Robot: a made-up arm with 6 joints. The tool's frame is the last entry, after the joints. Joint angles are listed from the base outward.
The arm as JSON. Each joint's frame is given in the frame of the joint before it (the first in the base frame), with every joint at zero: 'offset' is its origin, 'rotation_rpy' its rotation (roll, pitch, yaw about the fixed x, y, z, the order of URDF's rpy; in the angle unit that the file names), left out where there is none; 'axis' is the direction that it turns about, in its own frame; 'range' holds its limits. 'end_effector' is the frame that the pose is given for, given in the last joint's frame.
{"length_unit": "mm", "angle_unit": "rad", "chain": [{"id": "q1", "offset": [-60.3, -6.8, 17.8], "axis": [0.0, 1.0, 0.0], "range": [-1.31, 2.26]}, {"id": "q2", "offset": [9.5, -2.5, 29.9], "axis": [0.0, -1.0, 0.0], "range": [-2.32, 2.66]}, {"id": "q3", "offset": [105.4, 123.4, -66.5], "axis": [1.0, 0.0, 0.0], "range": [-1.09, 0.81]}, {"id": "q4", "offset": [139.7, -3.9, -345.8], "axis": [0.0, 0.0, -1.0], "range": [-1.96, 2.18]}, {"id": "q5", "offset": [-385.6, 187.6, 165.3], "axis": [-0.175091, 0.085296, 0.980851], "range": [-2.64, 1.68]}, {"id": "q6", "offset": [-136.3, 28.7, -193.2], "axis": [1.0, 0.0, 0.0], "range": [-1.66, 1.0]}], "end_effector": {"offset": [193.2, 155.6, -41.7], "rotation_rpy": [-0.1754, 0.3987, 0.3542]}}
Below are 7 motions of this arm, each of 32 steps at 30 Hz.
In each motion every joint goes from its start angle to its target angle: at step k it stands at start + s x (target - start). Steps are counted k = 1, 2, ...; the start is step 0. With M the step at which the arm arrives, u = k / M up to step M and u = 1 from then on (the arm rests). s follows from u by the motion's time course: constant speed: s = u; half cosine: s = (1 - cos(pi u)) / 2; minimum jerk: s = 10 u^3 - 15 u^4 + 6 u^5.
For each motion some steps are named. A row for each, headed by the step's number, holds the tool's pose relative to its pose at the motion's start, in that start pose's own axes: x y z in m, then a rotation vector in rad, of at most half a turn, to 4 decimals.
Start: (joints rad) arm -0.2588 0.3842 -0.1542 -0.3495 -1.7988 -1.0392
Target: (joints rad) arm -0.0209 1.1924 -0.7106 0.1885 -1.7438 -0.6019
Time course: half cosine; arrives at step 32
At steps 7, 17, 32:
7: 0.0152 0.0123 0.0460 0.1285 -0.0428 -0.0545
17: 0.0591 0.0245 0.2377 0.6459 -0.2175 -0.2564
32: 0.0746 -0.0332 0.4388 1.2082 -0.4083 -0.4688

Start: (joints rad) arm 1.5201 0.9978 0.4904 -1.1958 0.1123 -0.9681
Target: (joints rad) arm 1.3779 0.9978 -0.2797 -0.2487 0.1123 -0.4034
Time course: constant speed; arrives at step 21
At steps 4, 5, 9, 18, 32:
4: -0.0250 -0.0109 0.0337 0.0971 0.1775 0.0759
5: -0.0277 -0.0136 0.0408 0.1195 0.2236 0.0883
9: -0.0253 -0.0227 0.0611 0.2006 0.4113 0.1109
18: 0.0325 -0.0335 0.0363 0.3170 0.8220 0.0014
32: 0.0575 -0.0377 0.0015 0.3302 0.9429 -0.0820

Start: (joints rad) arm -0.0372 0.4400 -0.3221 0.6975 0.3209 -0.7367
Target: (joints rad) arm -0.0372 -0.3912 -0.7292 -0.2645 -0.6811 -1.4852
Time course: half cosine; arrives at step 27
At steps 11, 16, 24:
11: -0.1574 -0.0308 -0.3404 -0.4543 0.1687 0.0464
16: -0.2742 -0.1831 -0.5594 -0.8301 0.2462 0.1007
24: -0.3407 -0.4443 -0.7107 -1.2660 0.2687 0.1742

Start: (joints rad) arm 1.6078 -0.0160 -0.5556 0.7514 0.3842 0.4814
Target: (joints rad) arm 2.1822 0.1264 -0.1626 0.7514 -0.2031 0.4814
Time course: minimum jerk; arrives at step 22
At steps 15, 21, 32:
15: -0.1310 0.0869 0.0744 0.3816 0.2052 -0.3120
21: -0.1553 0.0936 0.0932 0.4473 0.2725 -0.4104
32: -0.1554 0.0936 0.0933 0.4476 0.2728 -0.4109

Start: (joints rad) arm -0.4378 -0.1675 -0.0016 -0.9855 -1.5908 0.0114
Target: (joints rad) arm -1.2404 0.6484 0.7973 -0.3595 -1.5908 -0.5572
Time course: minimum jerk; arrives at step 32
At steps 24, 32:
24: 0.0804 0.4758 0.4122 0.5629 -0.7858 0.3096
32: 0.0210 0.5132 0.4451 0.5791 -0.8396 0.4020

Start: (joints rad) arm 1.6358 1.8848 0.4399 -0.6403 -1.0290 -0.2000
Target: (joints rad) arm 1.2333 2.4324 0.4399 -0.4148 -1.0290 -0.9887
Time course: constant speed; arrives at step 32
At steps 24, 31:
24: 0.2869 0.0248 0.1322 -0.4286 -0.4099 -0.2960
31: 0.3450 0.0369 0.2088 -0.4992 -0.5188 -0.4197

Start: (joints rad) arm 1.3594 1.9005 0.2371 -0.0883 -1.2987 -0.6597
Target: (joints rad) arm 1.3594 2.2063 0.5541 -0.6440 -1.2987 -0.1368
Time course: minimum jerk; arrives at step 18
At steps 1, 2, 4, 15, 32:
1: -0.0001 0.0000 0.0002 0.0008 -0.0009 0.0013
2: -0.0008 0.0002 0.0018 0.0055 -0.0064 0.0096
4: -0.0054 0.0013 0.0119 0.0369 -0.0424 0.0642
15: -0.0515 -0.0214 0.1336 0.4716 -0.4965 0.8622
32: -0.0522 -0.0233 0.1378 0.4881 -0.5127 0.8964

